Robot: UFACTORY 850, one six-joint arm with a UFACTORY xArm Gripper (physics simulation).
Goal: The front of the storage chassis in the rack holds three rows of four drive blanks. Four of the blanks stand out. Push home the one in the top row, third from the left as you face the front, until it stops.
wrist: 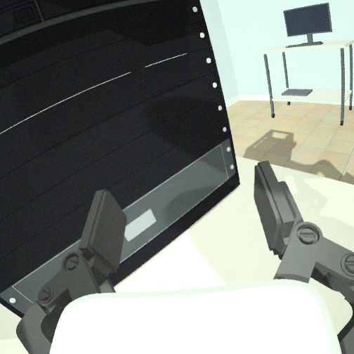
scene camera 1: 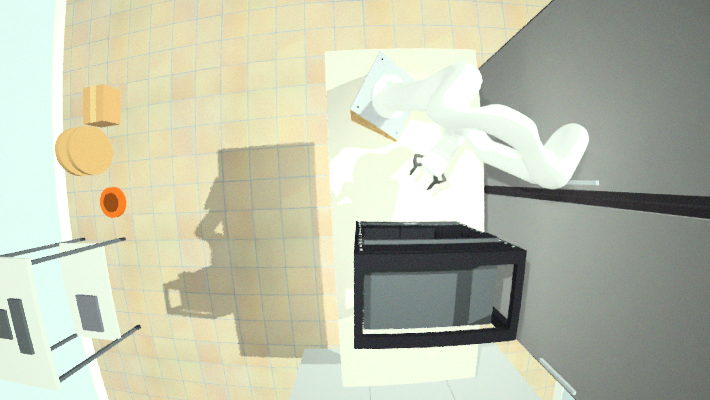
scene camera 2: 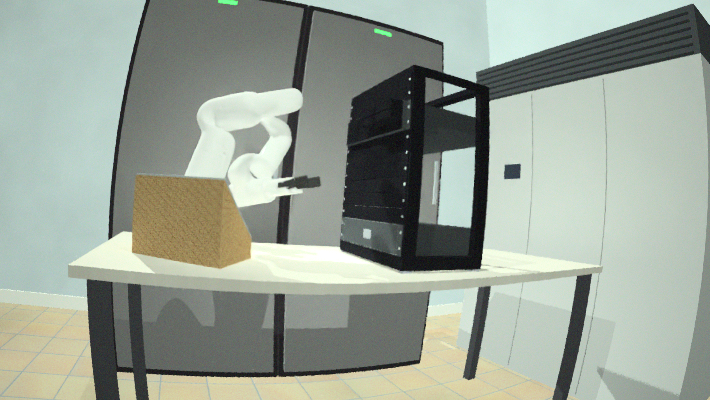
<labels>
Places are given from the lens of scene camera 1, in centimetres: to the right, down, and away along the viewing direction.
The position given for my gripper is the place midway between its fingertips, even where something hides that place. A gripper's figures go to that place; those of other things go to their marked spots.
my gripper [scene camera 1: 418, 182]: 25, -7, 105
black rack [scene camera 1: 407, 274]: 17, 24, 83
</labels>
